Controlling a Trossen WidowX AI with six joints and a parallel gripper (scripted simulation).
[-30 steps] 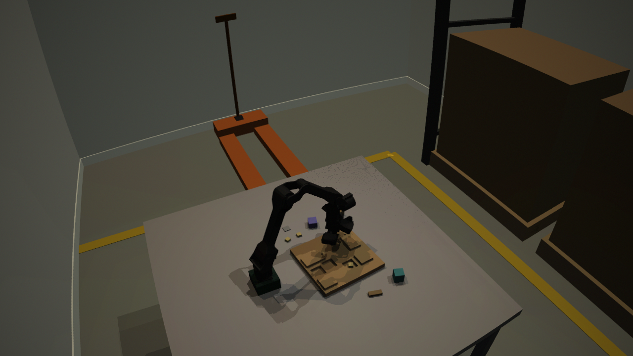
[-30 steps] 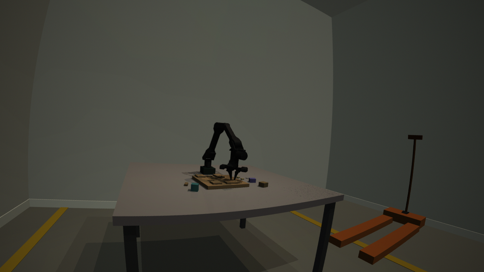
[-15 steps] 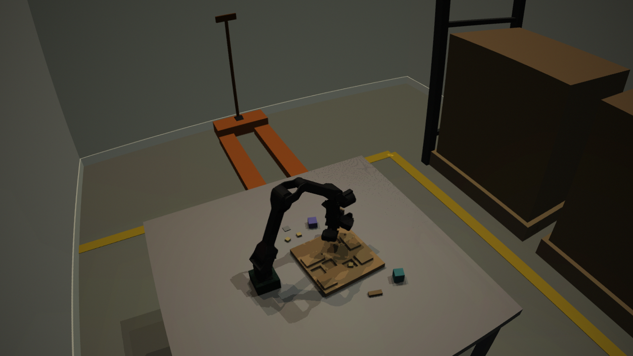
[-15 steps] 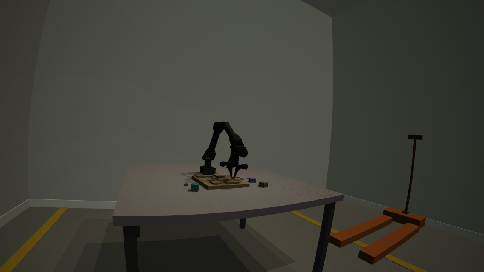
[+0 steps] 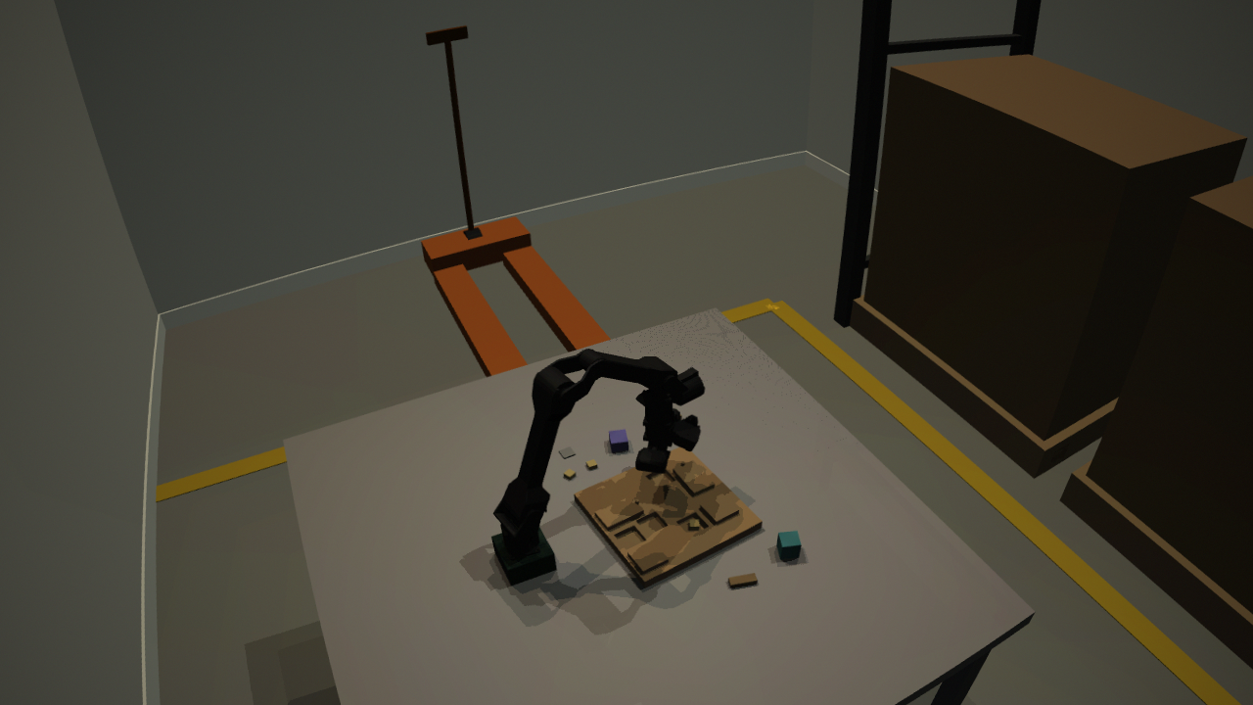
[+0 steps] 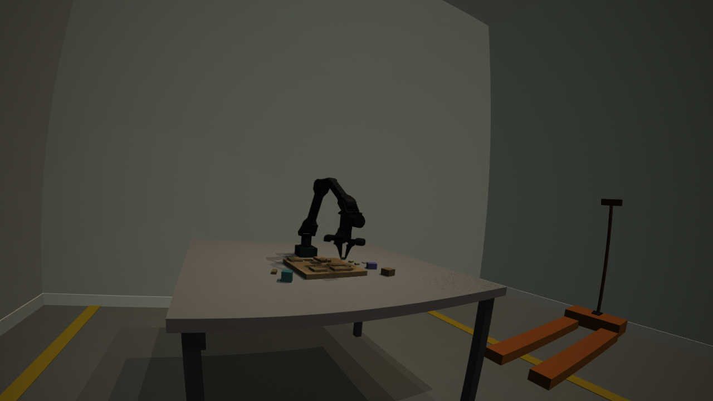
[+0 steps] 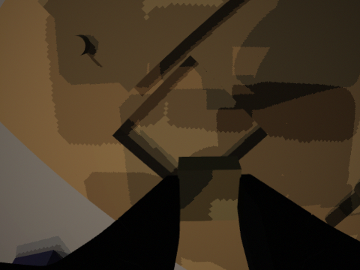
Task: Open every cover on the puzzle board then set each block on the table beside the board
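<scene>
Right now my gripper tip is 20 mm past the wooden puzzle board, 110 mm to the left of it and 40 mm above it. Round my gripper tip: brown block: 110 mm ahead, 180 mm to the left, 40 mm below; purple block: 30 mm behind, 170 mm to the left, 50 mm below; grey tile: 150 mm behind, 190 mm to the left, 60 mm below.
</scene>
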